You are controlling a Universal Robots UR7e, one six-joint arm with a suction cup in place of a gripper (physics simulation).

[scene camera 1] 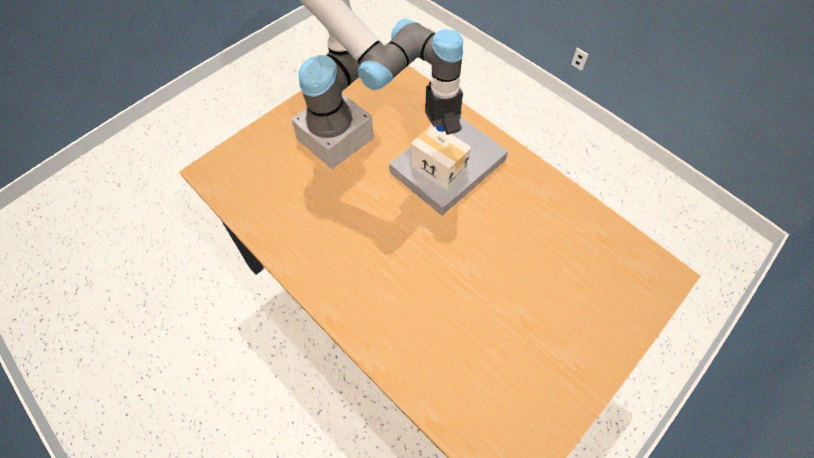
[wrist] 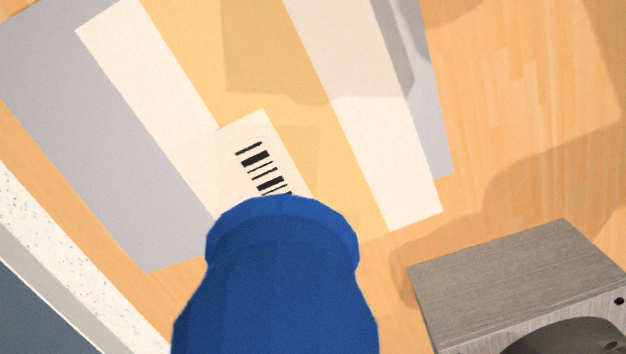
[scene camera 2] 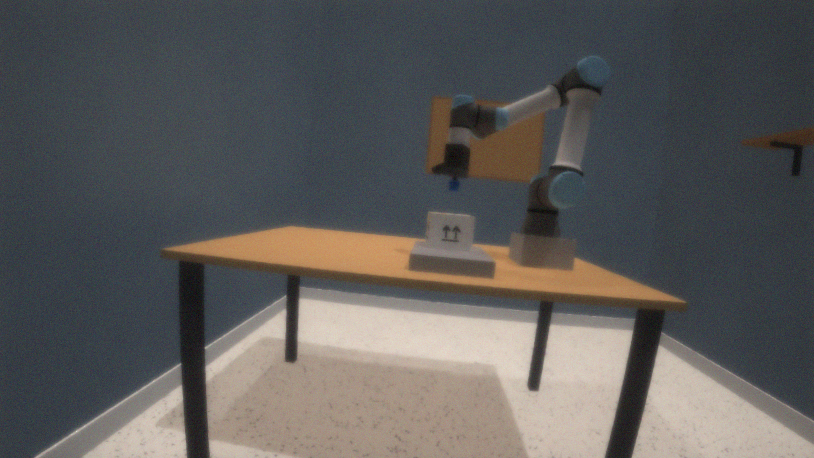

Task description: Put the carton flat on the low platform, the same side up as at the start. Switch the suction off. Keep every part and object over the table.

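Places are measured from the arm's base along level axes (x down, y ahead, z right), in centimetres.
Where they show: end effector, tool point: (scene camera 1: 441, 127) (wrist: 282, 260) (scene camera 2: 453, 190); arm's base, origin of the base link: (scene camera 1: 329, 120) (scene camera 2: 539, 235).
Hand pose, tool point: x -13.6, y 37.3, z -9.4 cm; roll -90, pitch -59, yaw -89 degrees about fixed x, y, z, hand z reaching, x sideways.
Observation:
Things, the pixels of their centre, and the offset from my tool point. Level surfaces: height alone.
- white carton, body centre: (wrist: 288, 98) (scene camera 1: 439, 156) (scene camera 2: 449, 230) dx +13.7, dy +0.3, dz -0.3 cm
- low grey platform, body centre: (wrist: 232, 104) (scene camera 2: 449, 257) (scene camera 1: 448, 161) dx +21.8, dy +0.4, dz -6.1 cm
- wooden table, its level: dx +24.2 cm
A white carton (scene camera 1: 428, 161) (scene camera 2: 462, 225) (wrist: 155, 95) with a yellow tape band and a barcode label on top lies flat on the low grey platform (scene camera 1: 490, 153) (scene camera 2: 452, 265) (wrist: 100, 150). Its double arrows point up in scene camera 2. My gripper, a blue suction cup (scene camera 1: 441, 128) (scene camera 2: 453, 185) (wrist: 282, 220), is open and holds nothing. In scene camera 2 it hangs above the carton with a visible gap between them. In the wrist view the cup hides part of the carton's near edge and label.
The wooden table (scene camera 1: 483, 284) (scene camera 2: 330, 250) (wrist: 500, 75) carries the platform. The arm's grey base block (scene camera 1: 334, 145) (scene camera 2: 542, 253) (wrist: 515, 270) stands beside the platform. The table's back edge runs close behind the platform in scene camera 1.

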